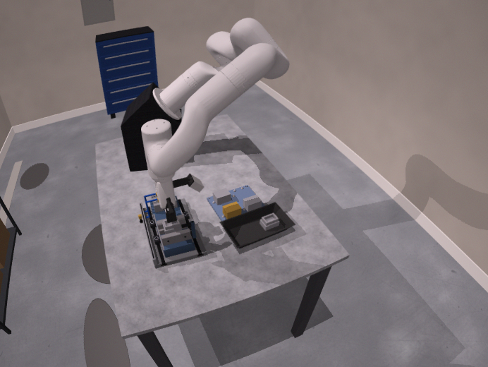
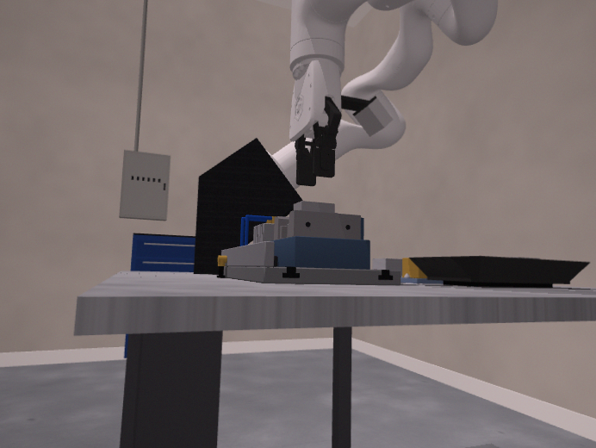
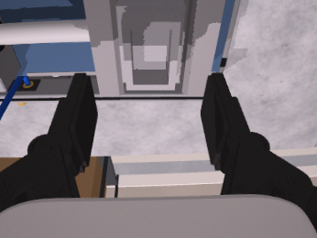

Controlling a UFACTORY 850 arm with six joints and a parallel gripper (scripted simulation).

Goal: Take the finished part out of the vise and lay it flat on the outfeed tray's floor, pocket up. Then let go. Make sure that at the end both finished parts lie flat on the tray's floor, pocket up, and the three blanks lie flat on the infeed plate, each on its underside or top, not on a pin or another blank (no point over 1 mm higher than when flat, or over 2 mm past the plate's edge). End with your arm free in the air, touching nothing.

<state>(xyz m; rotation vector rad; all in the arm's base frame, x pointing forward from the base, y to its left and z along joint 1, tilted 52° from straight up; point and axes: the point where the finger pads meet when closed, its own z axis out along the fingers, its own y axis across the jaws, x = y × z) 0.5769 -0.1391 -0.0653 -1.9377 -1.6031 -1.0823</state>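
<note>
My gripper is now 6 cm past the vise and 13 cm above it. From my hand the other things lie so: yellow block (6 cm behind, 25 cm to the left, 14 cm below).
</note>
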